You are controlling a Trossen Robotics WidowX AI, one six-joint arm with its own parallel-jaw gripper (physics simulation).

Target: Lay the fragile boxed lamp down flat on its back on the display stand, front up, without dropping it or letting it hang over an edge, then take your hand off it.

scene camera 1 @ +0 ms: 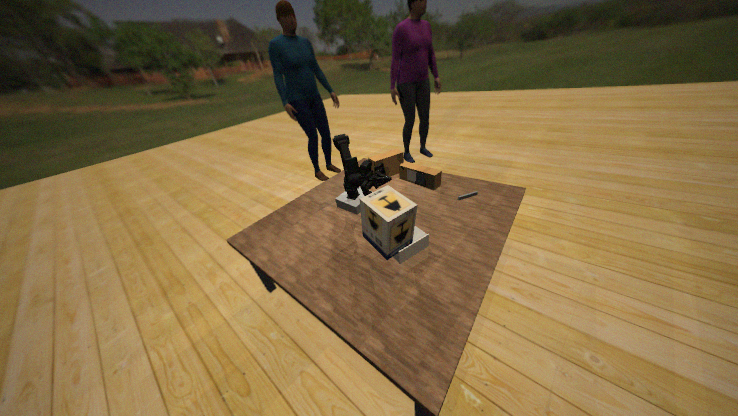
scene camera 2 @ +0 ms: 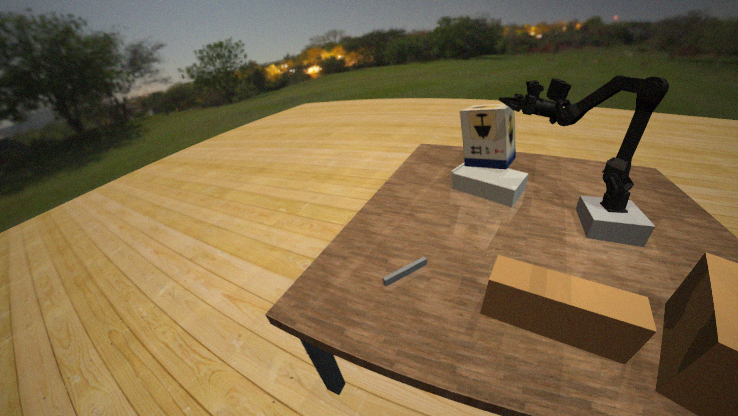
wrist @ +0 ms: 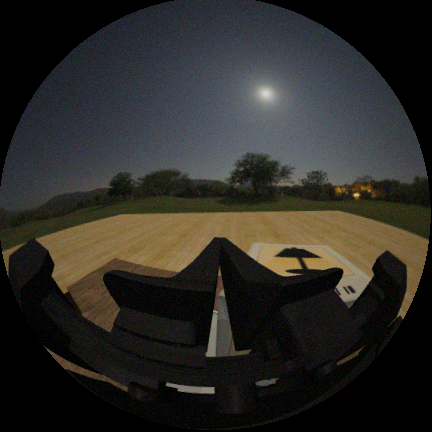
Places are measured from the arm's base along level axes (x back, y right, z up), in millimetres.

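Pixels of known places: gripper, fingertip midpoint: (scene camera 1: 391, 178) (scene camera 2: 499, 98) (wrist: 218, 242); arm's base, link origin: (scene camera 1: 353, 196) (scene camera 2: 613, 207).
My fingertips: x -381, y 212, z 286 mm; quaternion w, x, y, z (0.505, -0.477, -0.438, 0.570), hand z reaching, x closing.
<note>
For each thing: its top centre in the pictures, then the offset to it from my fingertips. Level surfaces: height alone.
- brown table, surface height: dz -352 mm
- low cardboard block, top centre: (scene camera 2: 568, 288) (scene camera 1: 419, 167) dx +80, dy -618, dz -242 mm
- small grey bar, top centre: (scene camera 2: 405, 268) (scene camera 1: 468, 194) dx -260, dy -511, dz -330 mm
The boxed lamp (scene camera 1: 388, 222) (scene camera 2: 485, 136) (wrist: 330, 257) stands upright on the display stand (scene camera 1: 413, 249) (scene camera 2: 484, 187), with its blue band at the bottom and lamp drawings on its sides and top. In scene camera 1 the box hides much of the stand, and its base appears to reach past the stand's edge on the left. My gripper (scene camera 2: 502, 99) (wrist: 218, 242) is shut and empty. Its tips are level with the box's top, at the arm-side edge. In the wrist view the box's top shows to the right, partly behind a finger. I cannot tell whether the tips touch it.
The arm's grey base (scene camera 1: 347, 202) (scene camera 2: 615, 227) stands on the brown table (scene camera 1: 330, 268) (scene camera 2: 361, 289). A low cardboard block (scene camera 1: 421, 174) (scene camera 2: 568, 304), a taller one (scene camera 1: 388, 162) (scene camera 2: 692, 330) and a small grey bar (scene camera 1: 467, 195) (scene camera 2: 405, 271) are on the table. Two people stand behind it.
</note>
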